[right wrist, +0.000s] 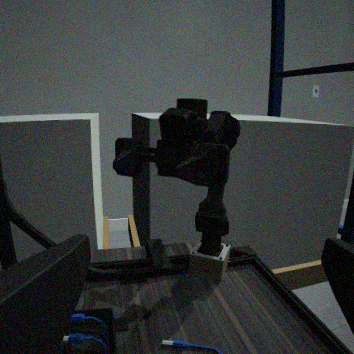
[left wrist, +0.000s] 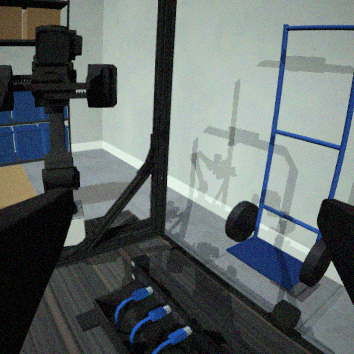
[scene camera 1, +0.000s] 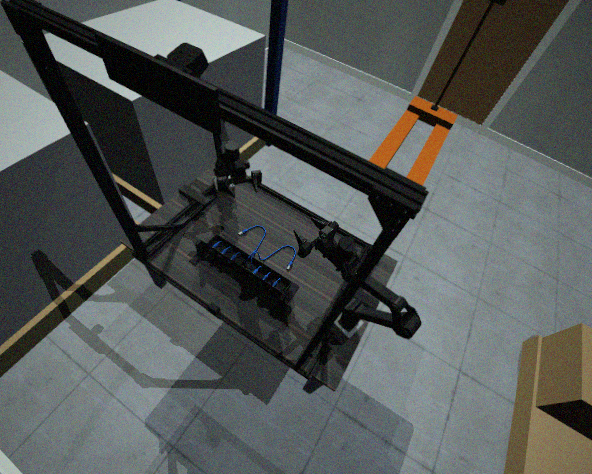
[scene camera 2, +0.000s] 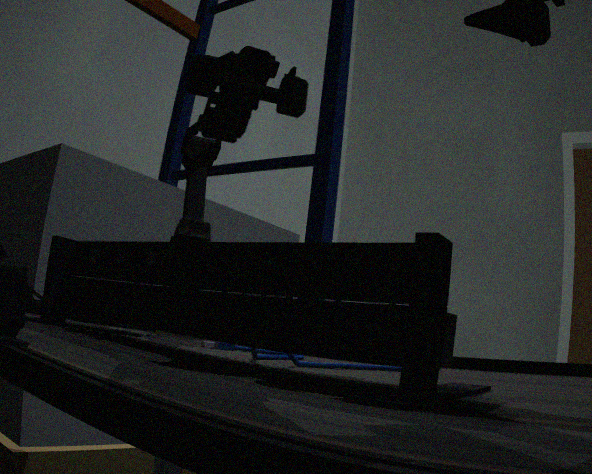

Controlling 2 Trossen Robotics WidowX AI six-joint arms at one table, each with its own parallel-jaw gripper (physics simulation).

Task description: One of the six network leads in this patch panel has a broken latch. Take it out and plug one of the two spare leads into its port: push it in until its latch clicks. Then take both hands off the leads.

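The dark patch panel stands on the table with short blue leads in a row; three lead plugs show in the left wrist view and two in the right wrist view. Which latch is broken cannot be told. Two spare blue leads lie curved behind the panel; one plug shows in the right wrist view. My left gripper is open and empty, raised away from the panel. My right gripper is open and empty, above the table near the right spare lead.
A black gantry frame surrounds the dark wooden table. A transparent sheet seems to cover part of the left wrist view. A blue hand truck stands beyond the table edge. Large grey blocks stand behind the left arm.
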